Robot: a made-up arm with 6 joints. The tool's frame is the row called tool. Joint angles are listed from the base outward.
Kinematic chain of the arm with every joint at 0, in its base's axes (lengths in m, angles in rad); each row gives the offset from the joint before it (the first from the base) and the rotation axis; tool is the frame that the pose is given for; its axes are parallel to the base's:
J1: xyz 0 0 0.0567 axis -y
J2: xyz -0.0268 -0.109 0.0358 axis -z
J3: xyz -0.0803 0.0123 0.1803 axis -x
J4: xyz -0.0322 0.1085 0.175 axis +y
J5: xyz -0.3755 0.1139 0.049 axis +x
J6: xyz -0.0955 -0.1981 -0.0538 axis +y
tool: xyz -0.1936 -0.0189 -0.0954
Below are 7 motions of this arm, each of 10 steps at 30 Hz.
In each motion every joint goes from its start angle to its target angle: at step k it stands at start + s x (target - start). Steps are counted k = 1, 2, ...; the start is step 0. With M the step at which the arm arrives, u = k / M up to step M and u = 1 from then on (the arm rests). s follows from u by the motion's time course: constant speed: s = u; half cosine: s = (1 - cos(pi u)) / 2; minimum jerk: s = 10 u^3 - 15 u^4 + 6 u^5.
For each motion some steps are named. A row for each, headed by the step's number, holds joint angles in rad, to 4 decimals.
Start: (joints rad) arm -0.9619 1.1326 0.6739 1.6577 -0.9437 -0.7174
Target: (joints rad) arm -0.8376 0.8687 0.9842 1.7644 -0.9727 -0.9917
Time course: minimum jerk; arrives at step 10
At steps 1, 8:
1: -0.9608 1.1303 0.6766 1.6586 -0.9439 -0.7197
8: -0.8448 0.8840 0.9662 1.7582 -0.9710 -0.9758

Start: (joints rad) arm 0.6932 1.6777 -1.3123 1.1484 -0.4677 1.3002
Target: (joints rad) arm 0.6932 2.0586 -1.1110 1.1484 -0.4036 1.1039
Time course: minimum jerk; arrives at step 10
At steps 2, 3, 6, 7, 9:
2: 0.6932 1.6998 -1.3006 1.1484 -0.4640 1.2888
3: 0.6932 1.7398 -1.2795 1.1484 -0.4572 1.2682
6: 0.6932 1.9377 -1.1749 1.1484 -0.4239 1.1662
7: 0.6932 1.9965 -1.1438 1.1484 -0.4141 1.1359
9: 0.6932 2.0553 -1.1127 1.1484 -0.4041 1.1056

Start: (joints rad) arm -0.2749 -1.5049 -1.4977 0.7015 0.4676 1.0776
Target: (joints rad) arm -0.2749 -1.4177 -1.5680 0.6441 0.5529 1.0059
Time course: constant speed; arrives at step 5
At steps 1, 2, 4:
1: -0.2749 -1.4875 -1.5118 0.6900 0.4847 1.0633
2: -0.2749 -1.4700 -1.5258 0.6785 0.5017 1.0489
4: -0.2749 -1.4351 -1.5539 0.6556 0.5358 1.0202

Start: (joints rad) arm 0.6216 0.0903 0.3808 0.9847 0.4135 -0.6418
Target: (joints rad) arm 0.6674 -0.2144 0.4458 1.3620 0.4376 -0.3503
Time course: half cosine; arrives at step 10
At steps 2, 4, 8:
2: 0.6260 0.0612 0.3870 1.0207 0.4158 -0.6140
4: 0.6374 -0.0150 0.4033 1.1151 0.4218 -0.5411
8: 0.6630 -0.1853 0.4396 1.3260 0.4353 -0.3781

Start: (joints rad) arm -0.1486 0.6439 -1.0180 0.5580 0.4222 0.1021
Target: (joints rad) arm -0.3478 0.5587 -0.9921 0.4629 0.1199 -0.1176
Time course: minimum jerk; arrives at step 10
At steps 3, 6, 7, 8, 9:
3: -0.1811 0.6300 -1.0138 0.5425 0.3729 0.0663
6: -0.2846 0.5857 -1.0003 0.4931 0.2159 -0.0479
7: -0.3153 0.5726 -0.9963 0.4784 0.1692 -0.0818
8: -0.3363 0.5636 -0.9936 0.4684 0.1374 -0.1049
9: -0.3461 0.5594 -0.9923 0.4637 0.1225 -0.1157

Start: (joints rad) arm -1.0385 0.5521 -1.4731 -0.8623 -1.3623 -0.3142
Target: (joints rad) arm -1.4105 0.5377 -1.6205 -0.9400 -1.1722 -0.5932
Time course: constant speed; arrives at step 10
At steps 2, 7, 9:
2: -1.1129 0.5492 -1.5026 -0.8778 -1.3243 -0.3700
7: -1.2989 0.5420 -1.5763 -0.9167 -1.2292 -0.5095
9: -1.3733 0.5391 -1.6058 -0.9322 -1.1912 -0.5653

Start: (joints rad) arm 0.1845 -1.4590 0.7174 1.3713 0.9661 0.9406
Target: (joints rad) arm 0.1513 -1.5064 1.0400 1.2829 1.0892 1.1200
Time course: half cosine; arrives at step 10
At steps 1, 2, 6, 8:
1: 0.1837 -1.4602 0.7253 1.3691 0.9691 0.9450
2: 0.1813 -1.4635 0.7482 1.3629 0.9779 0.9577
6: 0.1628 -1.4900 0.9285 1.3134 1.0467 1.0580
8: 0.1545 -1.5019 1.0092 1.2913 1.0774 1.1029

